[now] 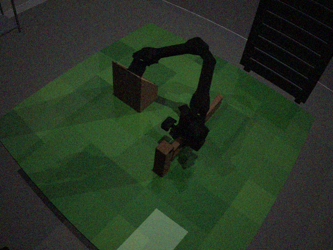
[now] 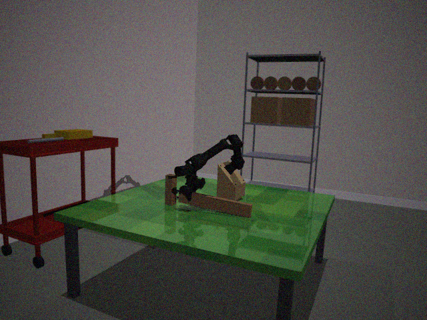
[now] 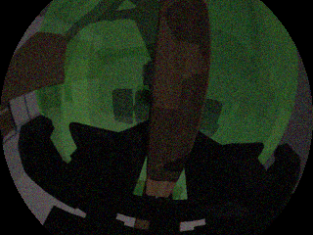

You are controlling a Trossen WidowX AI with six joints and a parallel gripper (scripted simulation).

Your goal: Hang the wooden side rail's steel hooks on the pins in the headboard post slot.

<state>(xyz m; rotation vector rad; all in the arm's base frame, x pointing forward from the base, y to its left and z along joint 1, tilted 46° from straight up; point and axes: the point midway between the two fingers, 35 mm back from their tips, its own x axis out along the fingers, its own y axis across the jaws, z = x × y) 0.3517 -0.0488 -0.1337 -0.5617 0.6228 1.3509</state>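
The headboard post lies 1 cm behind my gripper tip, 13 cm to the right of it and 5 cm above it.
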